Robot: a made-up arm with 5 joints.
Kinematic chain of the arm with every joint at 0, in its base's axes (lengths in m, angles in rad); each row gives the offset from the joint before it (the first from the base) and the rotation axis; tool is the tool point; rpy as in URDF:
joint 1: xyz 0 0 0.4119 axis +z
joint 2: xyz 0 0 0 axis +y
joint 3: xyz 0.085 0 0.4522 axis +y
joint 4: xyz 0.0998 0 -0.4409 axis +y
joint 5: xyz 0.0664 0 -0.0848 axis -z
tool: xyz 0 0 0 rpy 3.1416 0 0
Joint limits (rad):
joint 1: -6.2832..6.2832
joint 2: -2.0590..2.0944
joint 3: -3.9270..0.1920
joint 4: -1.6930..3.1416
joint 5: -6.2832..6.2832
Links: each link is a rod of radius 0.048 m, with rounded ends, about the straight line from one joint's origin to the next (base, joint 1, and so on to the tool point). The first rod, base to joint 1, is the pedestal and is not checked.
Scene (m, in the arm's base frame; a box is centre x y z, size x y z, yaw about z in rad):
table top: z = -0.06
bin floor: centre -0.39 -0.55 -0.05 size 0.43 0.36 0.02 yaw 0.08
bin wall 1: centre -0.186 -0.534 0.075 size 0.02 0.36 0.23 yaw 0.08
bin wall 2: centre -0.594 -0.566 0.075 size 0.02 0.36 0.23 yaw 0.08
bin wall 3: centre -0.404 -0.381 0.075 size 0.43 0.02 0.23 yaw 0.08
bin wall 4: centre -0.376 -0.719 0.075 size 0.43 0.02 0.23 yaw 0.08
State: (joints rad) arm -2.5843 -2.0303 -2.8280 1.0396 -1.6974
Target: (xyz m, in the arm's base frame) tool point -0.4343 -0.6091 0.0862
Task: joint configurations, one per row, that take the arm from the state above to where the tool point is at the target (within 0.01 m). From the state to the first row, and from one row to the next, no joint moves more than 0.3 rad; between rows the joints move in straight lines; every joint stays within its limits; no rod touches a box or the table.
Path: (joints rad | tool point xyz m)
1: -2.8590 -1.9362 -2.9379 0.8715 -1.6974 | 0.9405 0.2731 0.1651
2: -3.1338 -1.8421 -3.0478 0.7034 -1.6974 | 0.9814 0.0076 0.1817
3: -3.4085 -1.7480 -3.1577 0.5353 -1.6974 | 0.9412 -0.2574 0.1991
4: -3.6833 -1.6539 -3.2676 0.3672 -1.6974 | 0.8247 -0.4962 0.2177
5: -3.9580 -1.5598 -3.3775 0.1991 -1.6974 | 0.6450 -0.6863 0.2377
6: -4.2328 -1.4657 -3.4874 0.0310 -1.6974 | 0.4219 -0.8112 0.2592
7: -4.5075 -1.3716 -3.5973 -0.1371 -1.6974 | 0.1791 -0.8620 0.2825
8: -4.7823 -1.2775 -3.7072 -0.3051 -1.6974 | -0.0587 -0.8389 0.3074
9: -5.0570 -1.1834 -3.8171 -0.4732 -1.6974 | -0.2691 -0.7497 0.3339
10: -5.3318 -1.0893 -3.9270 -0.6413 -1.6974 | -0.4343 -0.6091 0.3619
11: -5.3318 -1.2141 -3.9270 -0.4197 -1.6974 | -0.4411 -0.6187 0.2679
12: -5.3318 -1.3388 -3.9270 -0.1981 -1.6974 | -0.4411 -0.6186 0.1755
13: -5.3318 -1.4635 -3.9270 0.0235 -1.6974 | -0.4343 -0.6091 0.0862

